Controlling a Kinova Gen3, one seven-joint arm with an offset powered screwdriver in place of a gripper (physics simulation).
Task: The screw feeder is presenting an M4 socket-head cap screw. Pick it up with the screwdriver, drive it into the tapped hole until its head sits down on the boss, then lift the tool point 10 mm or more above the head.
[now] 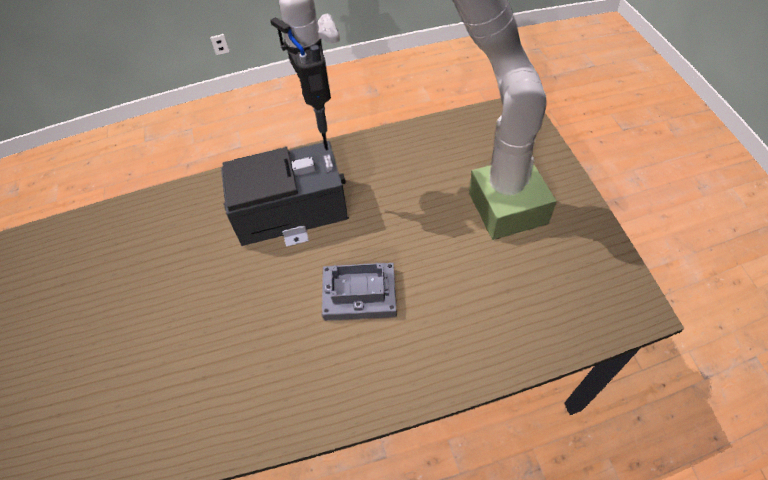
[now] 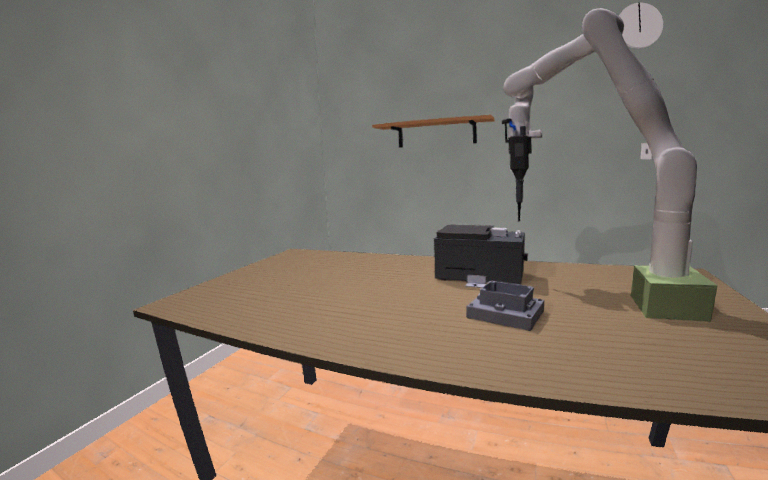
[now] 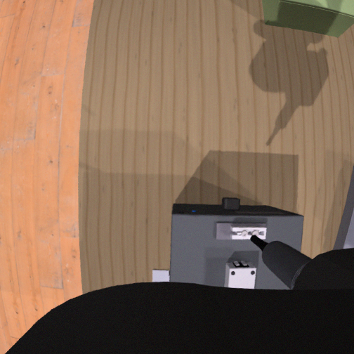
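My screwdriver (image 1: 326, 148) (image 2: 518, 219) (image 3: 253, 238) points down, its bit tip a short way above the screw feeder (image 1: 288, 209) (image 2: 478, 257) (image 3: 200, 245). No screw shows on the bit, so I take it as open. The feeder's pale presenting block (image 1: 327, 161) (image 2: 517, 233) (image 3: 225, 231) lies below the tip. Small silvery round shapes (image 3: 255, 233) show on it beside the tip; which is the screw head is too small to tell. The grey housing (image 1: 340, 314) (image 2: 492, 314) (image 3: 345, 232) stands on the table, with a small boss (image 1: 358, 305) (image 2: 499, 306) at its front.
A white block (image 1: 303, 165) (image 2: 498, 232) (image 3: 241, 277) sits on the feeder beside the presenting block. A raised dark lid (image 1: 257, 176) (image 2: 464, 231) covers the feeder's left part. A metal tab (image 1: 295, 236) (image 2: 476, 280) is at its front. The arm's green base (image 1: 523, 217) (image 2: 676, 300) (image 3: 310, 20) stands right.
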